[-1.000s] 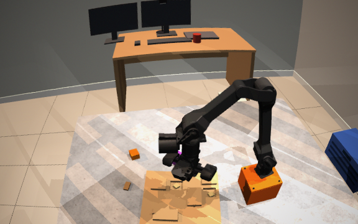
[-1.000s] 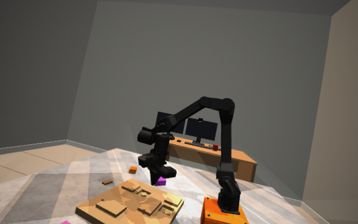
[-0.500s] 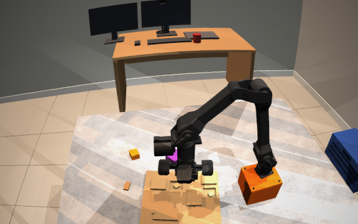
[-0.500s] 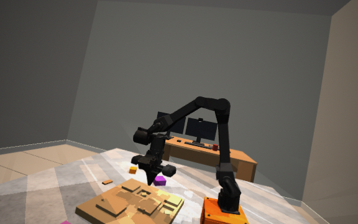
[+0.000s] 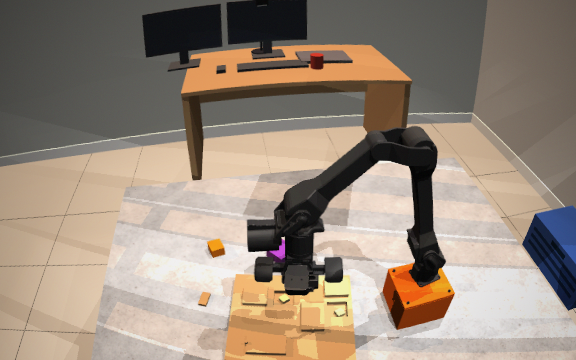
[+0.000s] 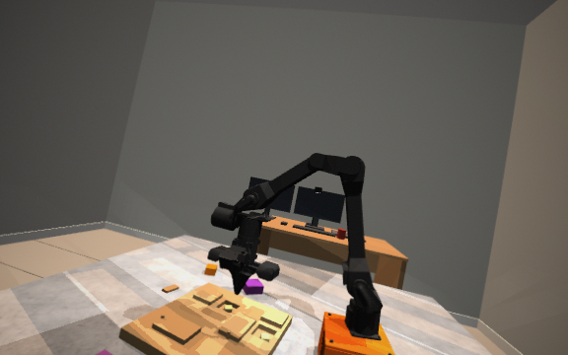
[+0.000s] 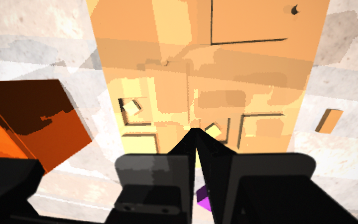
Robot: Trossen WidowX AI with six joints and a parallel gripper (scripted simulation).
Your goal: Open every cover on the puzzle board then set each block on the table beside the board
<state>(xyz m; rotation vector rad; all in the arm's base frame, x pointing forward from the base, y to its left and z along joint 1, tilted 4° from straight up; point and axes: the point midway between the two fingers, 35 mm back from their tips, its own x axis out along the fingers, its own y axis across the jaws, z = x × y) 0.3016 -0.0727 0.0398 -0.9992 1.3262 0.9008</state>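
Right now my gripper tip is 1 cm short of the tan puzzle board, 2 cm to the right of it and 6 cm above it. Round my gripper tip: flat brown piece (22 cm ahead, 11 cm to the right, 8 cm below).
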